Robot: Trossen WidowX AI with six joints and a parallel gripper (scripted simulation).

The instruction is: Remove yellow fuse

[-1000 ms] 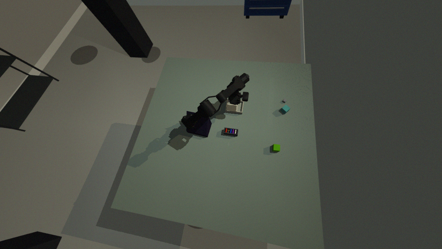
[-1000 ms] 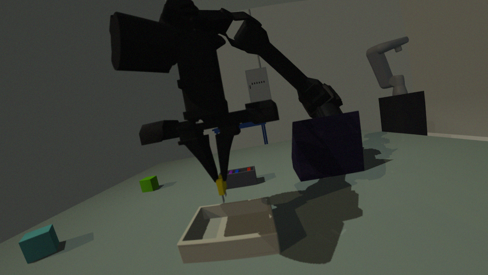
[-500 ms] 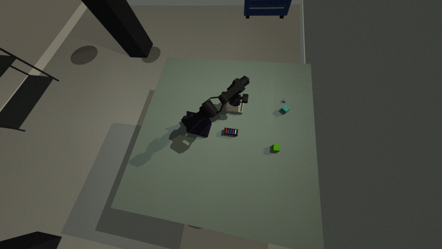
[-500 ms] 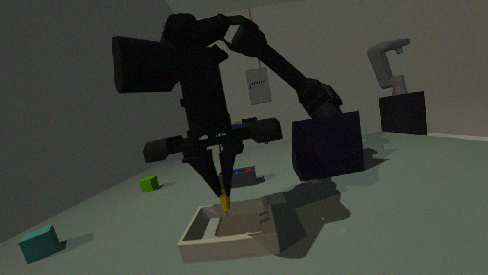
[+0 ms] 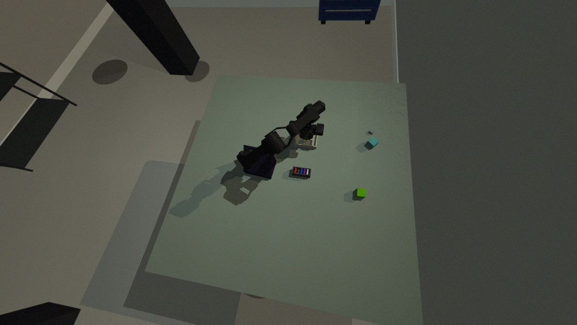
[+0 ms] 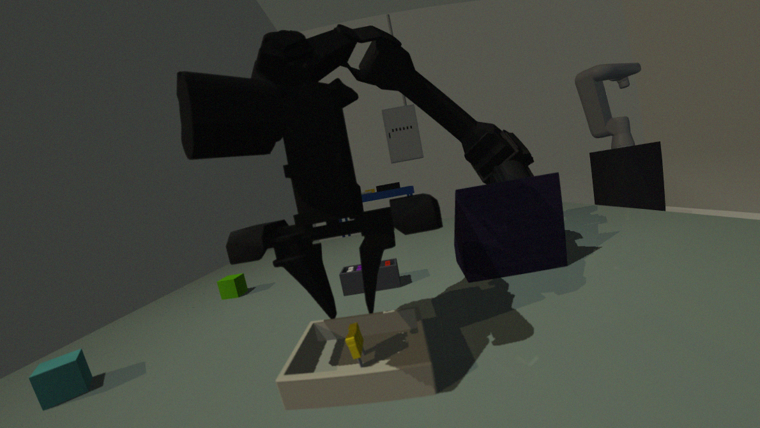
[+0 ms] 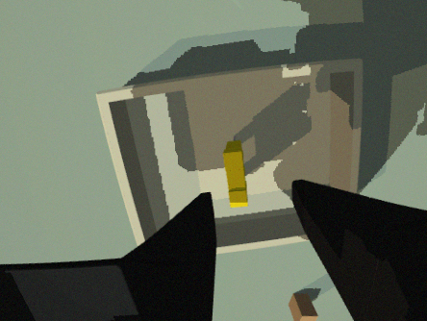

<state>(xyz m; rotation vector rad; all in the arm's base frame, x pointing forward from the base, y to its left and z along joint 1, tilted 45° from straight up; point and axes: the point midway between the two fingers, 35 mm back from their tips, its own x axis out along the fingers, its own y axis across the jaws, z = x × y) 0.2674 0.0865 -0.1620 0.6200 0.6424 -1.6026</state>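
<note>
Right now my gripper tip is 3 cm above the yellow fuse. Also, from my gripper tip: tray: 5 cm below.
</note>
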